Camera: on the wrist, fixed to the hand. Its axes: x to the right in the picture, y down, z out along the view.
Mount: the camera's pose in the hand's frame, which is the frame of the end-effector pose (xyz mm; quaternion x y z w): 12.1 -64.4 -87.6 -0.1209 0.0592 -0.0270 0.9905
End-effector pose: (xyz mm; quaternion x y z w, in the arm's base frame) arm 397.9 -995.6 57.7 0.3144 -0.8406 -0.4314 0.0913
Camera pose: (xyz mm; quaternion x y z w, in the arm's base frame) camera 454.6 -1089.2 59.4 0.3486 -0.7666 -0.5128 0.1666
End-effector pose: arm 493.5 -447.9 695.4 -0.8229 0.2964 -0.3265 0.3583
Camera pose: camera 451.6 -454.8 796.2 -0.8471 0.3321 -0.3460 0.2291
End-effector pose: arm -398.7 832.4 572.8 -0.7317 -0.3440 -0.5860 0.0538
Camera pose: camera -506.1 844.3 589.7 0.6873 0.2865 0.6668 0.0306
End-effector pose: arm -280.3 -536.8 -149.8 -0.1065 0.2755 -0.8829 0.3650
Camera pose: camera -360.7 -472.0 -185.9 -0.1048 0.3984 -0.8574 0.3085
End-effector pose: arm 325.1 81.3 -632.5 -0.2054 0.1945 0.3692 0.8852
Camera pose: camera 363.3 2.4 -697.9 -0.3376 0.1949 0.3532 0.8505
